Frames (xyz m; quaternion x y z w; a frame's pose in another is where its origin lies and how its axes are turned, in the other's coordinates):
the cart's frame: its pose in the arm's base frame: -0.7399 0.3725 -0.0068 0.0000 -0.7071 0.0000 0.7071
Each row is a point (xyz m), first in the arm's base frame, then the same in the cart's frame.
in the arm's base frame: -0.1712 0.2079 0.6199
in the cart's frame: 0.6267 -0.1646 -0.5687
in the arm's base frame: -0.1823 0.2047 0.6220
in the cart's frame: 0.6288 -0.1678 -0.5576
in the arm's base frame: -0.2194 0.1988 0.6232
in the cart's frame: 0.6300 -0.1737 -0.5205
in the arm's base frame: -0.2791 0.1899 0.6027
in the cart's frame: 0.6095 -0.1826 -0.4608
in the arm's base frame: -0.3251 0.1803 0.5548
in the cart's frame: 0.5616 -0.1922 -0.4148
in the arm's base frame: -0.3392 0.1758 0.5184
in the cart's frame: 0.5252 -0.1967 -0.4007
